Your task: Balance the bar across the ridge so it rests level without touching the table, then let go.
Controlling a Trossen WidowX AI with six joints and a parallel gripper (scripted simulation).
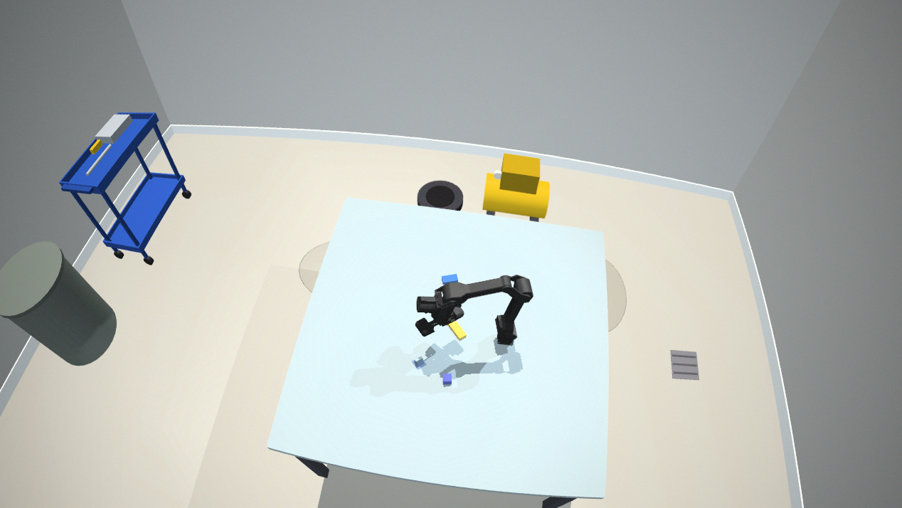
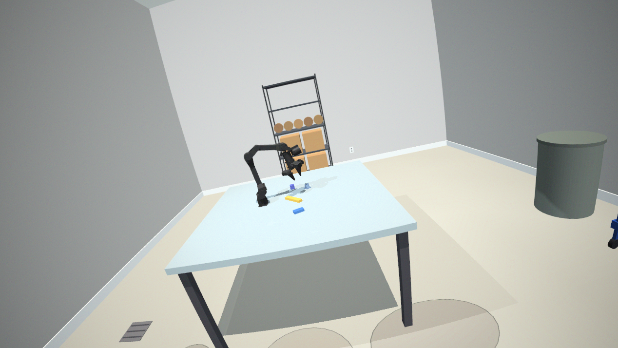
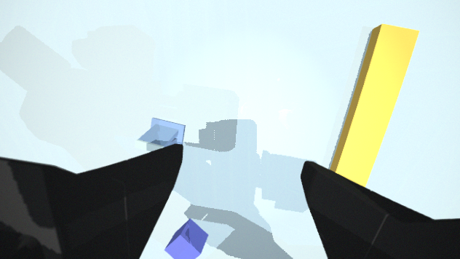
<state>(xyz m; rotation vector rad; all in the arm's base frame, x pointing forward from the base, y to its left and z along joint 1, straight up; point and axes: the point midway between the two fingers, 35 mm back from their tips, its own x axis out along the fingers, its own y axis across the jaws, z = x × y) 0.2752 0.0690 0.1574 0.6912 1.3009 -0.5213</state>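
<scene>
Right now my gripper tip is 6 cm past the yellow bar, 10 cm to the left of it and 12 cm above it. Also, from my gripper tip: cube 7 cm behind, 15 cm to the left, 11 cm below.
</scene>
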